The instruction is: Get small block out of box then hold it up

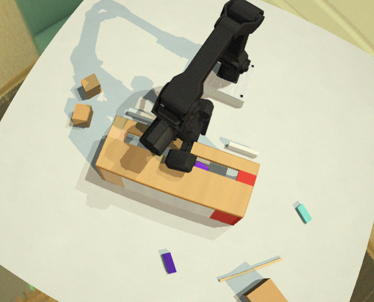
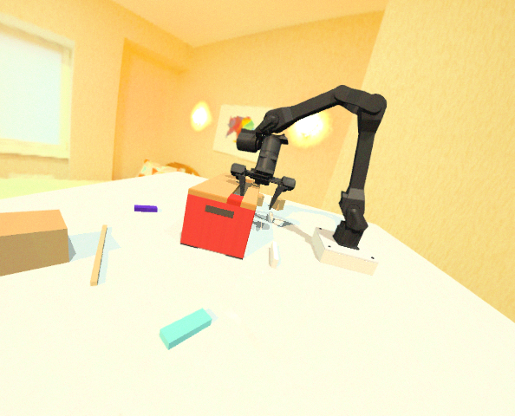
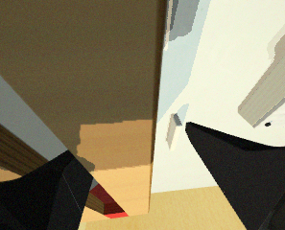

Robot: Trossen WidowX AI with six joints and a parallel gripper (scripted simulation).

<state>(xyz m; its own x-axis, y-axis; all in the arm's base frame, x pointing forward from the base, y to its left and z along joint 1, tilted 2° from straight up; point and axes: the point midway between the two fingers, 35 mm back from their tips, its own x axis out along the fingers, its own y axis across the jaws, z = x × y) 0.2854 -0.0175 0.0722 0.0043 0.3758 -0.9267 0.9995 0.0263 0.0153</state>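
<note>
Right now my gripper tip is 50 mm short of the purple block and 20 mm to the right of it. Also, from my gripper tip: purple bar (300 mm ahead, 80 mm below, 40 mm to the left); then teal bar (360 mm to the left, 80 mm below, 40 mm ahead); then wooden stick (260 mm to the left, 250 mm ahead, 80 mm below).
</note>
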